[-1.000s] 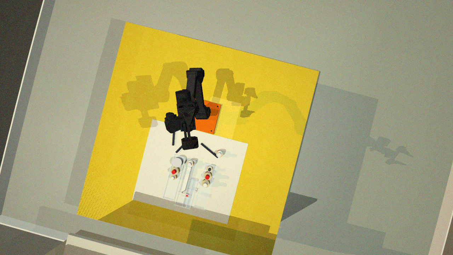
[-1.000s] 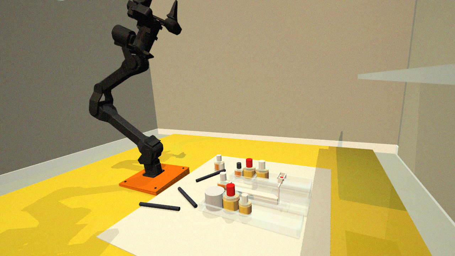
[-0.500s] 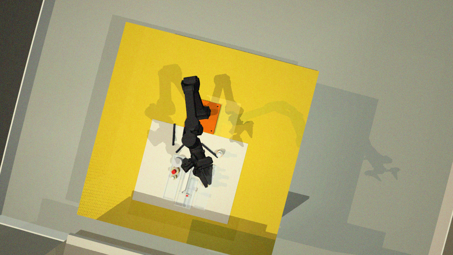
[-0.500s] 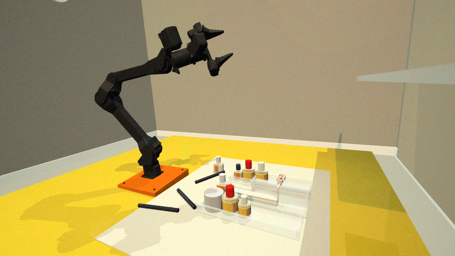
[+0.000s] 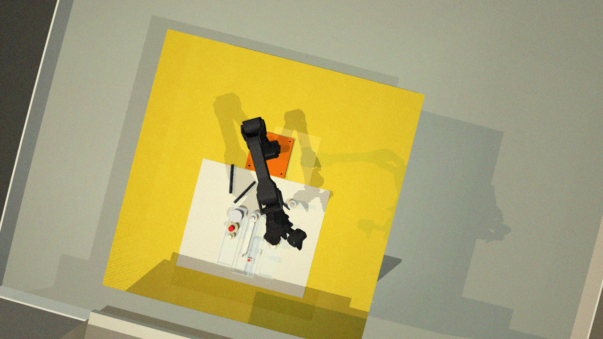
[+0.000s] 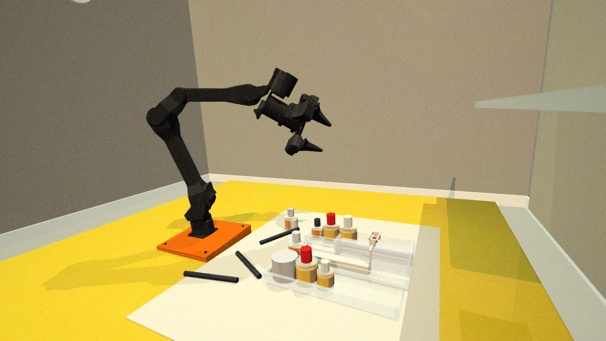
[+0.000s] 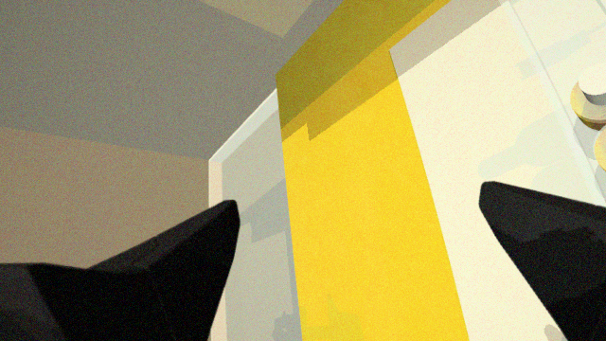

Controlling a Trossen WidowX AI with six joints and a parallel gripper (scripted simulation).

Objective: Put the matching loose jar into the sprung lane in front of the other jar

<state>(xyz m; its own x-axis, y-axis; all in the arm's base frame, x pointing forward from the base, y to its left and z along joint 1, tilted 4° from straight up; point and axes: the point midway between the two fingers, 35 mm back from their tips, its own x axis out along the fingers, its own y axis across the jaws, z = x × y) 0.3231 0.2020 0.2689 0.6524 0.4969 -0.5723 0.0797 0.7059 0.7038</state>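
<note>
The grey cylinder is 28 cm to the right of my gripper tip and 26 cm below it. Round my gripper tip: pusher plate (10 cm ahead, 18 cm to the right, 24 cm below); then sprung lane (15 cm ahead, 18 cm to the right, 27 cm below).
</note>
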